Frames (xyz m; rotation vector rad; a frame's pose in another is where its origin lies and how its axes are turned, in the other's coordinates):
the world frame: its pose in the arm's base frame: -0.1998 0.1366 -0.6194 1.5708 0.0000 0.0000
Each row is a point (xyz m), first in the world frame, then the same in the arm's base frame.
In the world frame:
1: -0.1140 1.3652 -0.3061
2: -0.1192 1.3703 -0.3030
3: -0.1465 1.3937 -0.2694
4: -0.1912 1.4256 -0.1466
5: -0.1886 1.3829 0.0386
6: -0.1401 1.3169 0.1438
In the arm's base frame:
1: -0.3138 0.4427 0.7458
2: -0.3190 0.4396 0.7509
3: -0.3463 0.4060 0.7743
4: -0.3910 0.2832 0.8062
5: -0.3884 0.0980 0.7635
6: -0.3399 -0.0072 0.6975

